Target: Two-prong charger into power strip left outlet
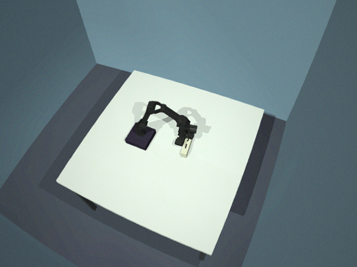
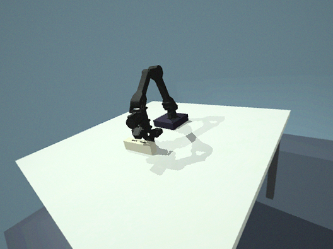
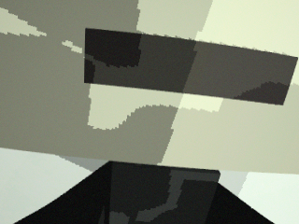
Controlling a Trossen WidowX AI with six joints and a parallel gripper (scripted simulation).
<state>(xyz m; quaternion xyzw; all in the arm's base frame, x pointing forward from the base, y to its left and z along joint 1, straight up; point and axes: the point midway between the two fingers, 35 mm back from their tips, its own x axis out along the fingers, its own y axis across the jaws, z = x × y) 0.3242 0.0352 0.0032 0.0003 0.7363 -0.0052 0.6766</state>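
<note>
My gripper tip is now 20 mm short of the two-prong charger and 10 mm below it.
</note>
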